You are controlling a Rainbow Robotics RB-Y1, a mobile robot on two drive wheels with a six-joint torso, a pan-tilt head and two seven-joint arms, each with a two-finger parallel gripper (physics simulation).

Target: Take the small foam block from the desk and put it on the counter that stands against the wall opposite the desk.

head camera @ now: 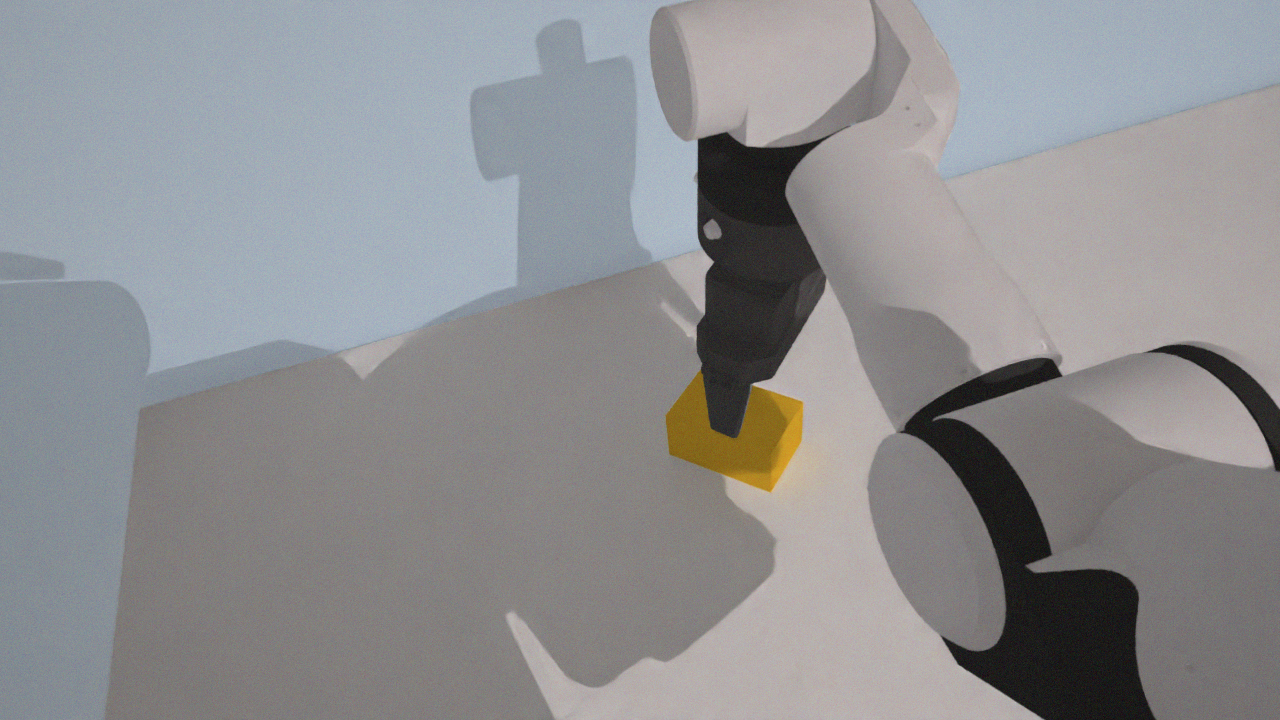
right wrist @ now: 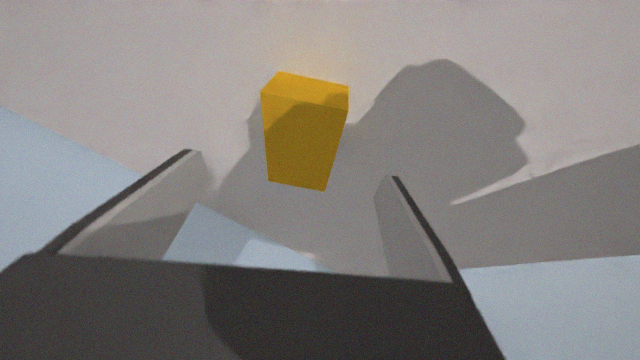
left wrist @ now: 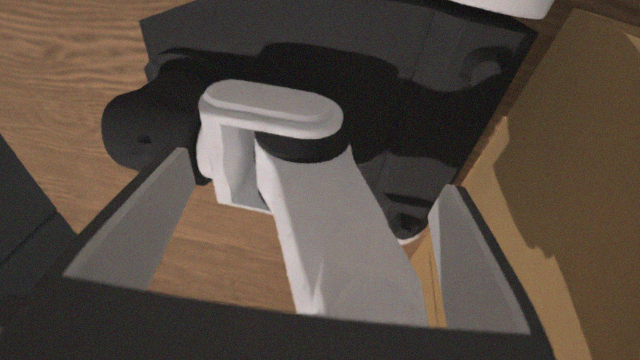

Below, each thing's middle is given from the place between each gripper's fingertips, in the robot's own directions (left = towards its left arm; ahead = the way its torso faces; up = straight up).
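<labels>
Yellow foam block (head camera: 771, 432): 70 mm below my right hand, 20 mm ahead of it, 10 mm to the left of it.
My left gripper: 380 mm below the yellow foam block, 420 mm to the left of it, 630 mm short of it.
</labels>
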